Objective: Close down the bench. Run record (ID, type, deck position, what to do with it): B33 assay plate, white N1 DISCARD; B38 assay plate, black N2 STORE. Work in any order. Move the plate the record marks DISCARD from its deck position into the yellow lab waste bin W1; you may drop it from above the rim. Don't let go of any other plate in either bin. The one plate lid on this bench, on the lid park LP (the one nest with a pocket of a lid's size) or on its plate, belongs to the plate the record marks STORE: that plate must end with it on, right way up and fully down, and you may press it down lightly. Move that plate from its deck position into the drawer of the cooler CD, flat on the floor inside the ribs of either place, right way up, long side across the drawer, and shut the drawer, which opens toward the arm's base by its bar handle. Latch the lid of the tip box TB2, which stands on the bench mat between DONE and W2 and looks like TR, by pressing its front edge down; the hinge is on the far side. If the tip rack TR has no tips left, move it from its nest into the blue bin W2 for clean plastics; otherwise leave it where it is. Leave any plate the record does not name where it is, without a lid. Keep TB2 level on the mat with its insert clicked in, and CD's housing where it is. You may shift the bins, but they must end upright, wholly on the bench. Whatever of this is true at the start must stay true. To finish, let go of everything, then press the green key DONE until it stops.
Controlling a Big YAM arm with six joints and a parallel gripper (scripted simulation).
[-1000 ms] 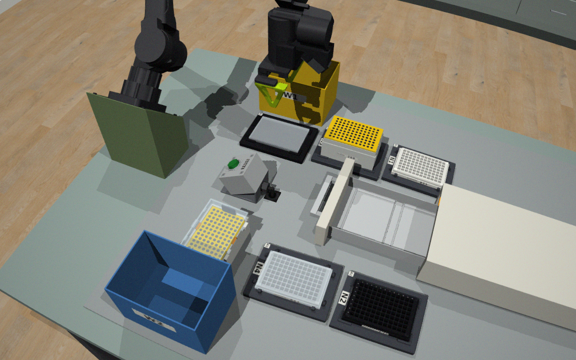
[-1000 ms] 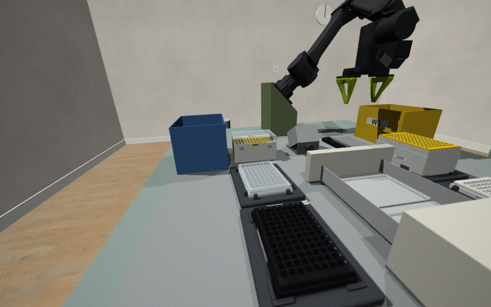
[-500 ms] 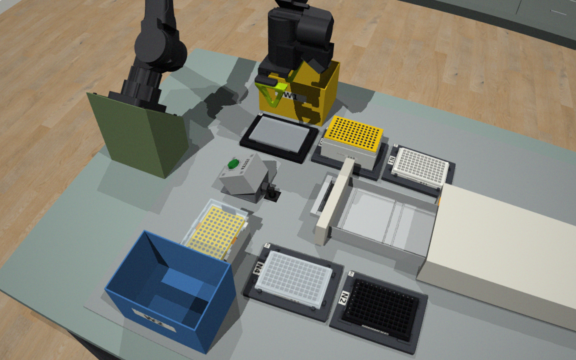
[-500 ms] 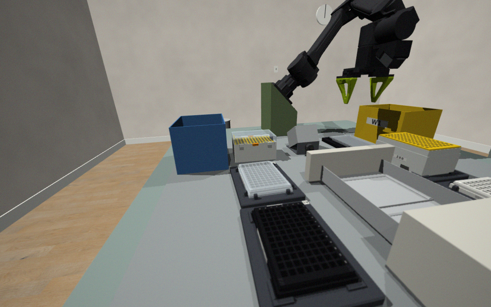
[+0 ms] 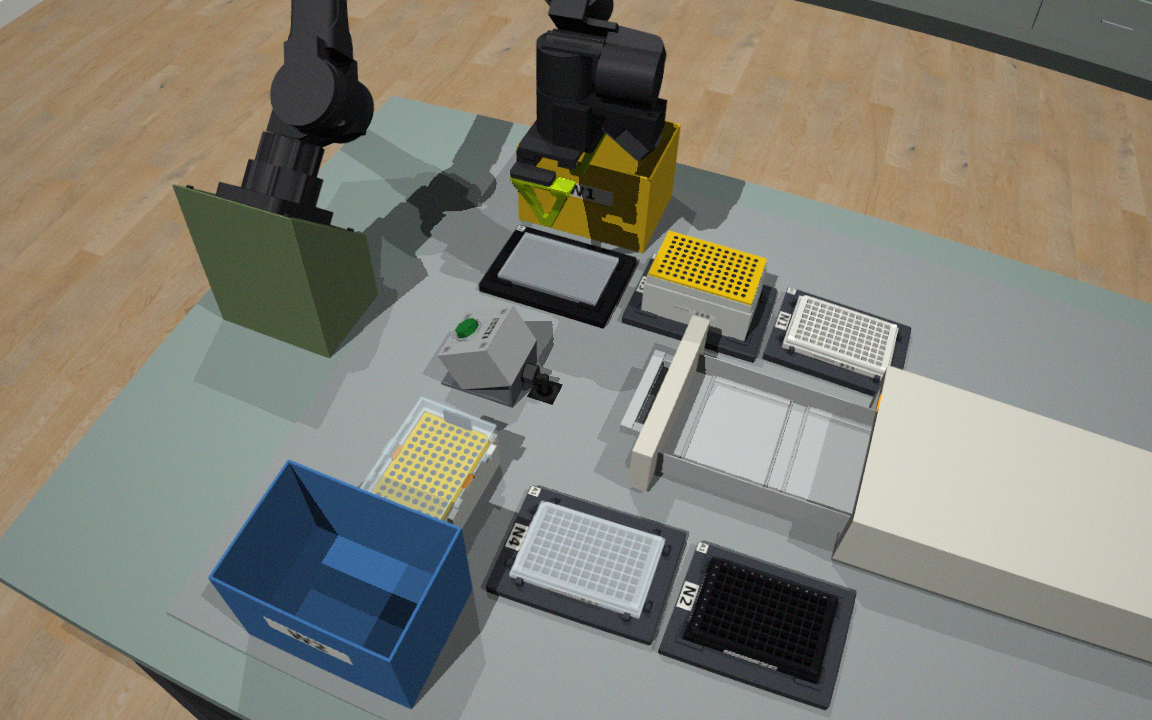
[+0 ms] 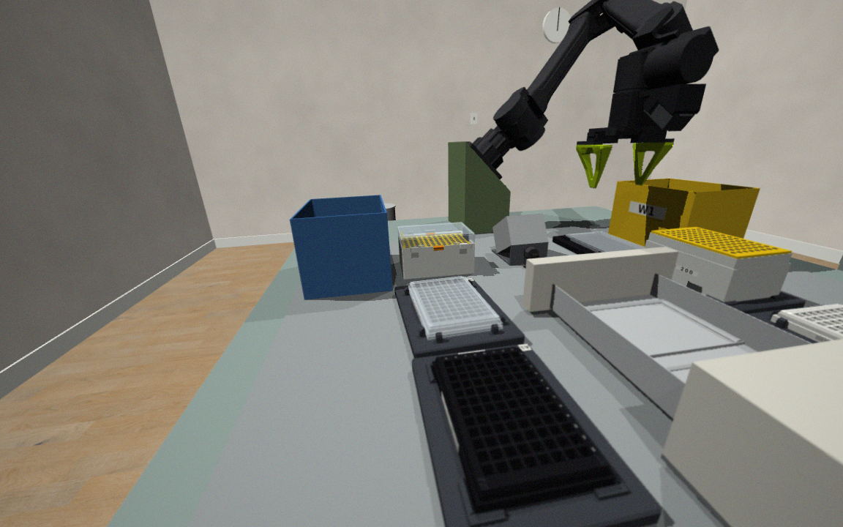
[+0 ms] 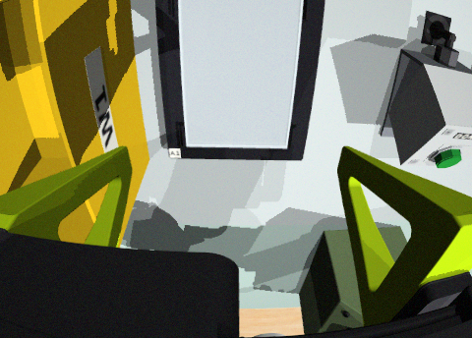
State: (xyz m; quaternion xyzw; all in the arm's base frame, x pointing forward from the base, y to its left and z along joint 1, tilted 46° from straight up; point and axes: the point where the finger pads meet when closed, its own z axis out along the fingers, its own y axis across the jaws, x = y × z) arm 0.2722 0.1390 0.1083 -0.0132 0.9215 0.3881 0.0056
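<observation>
Right now my hand is 12 cm above the plate lid. From my hand the other things lie so: black lid park: 13 cm below; tip rack TR: 17 cm ahead, 1 cm to the left, 8 cm below; yellow bin W1: 1 cm behind, 15 cm to the left, 9 cm below.
</observation>
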